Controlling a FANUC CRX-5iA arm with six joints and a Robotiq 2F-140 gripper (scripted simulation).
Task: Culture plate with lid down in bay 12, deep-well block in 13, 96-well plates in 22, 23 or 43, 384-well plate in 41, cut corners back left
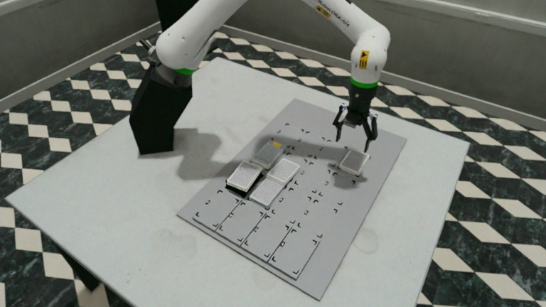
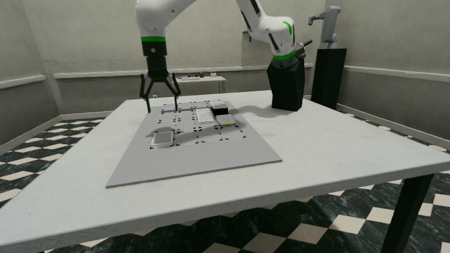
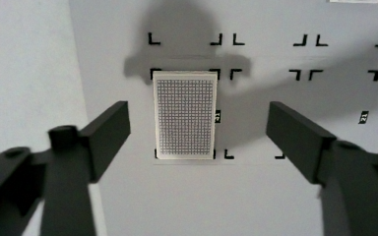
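My gripper is now 30 cm past the lid, 11 cm to the left of it and 13 cm above it. The rest, counted from my hand: 384-well plate (1 cm ahead, 4 cm to the left, 14 cm below); then black deep-well block (29 cm behind, 30 cm to the right, 12 cm below).
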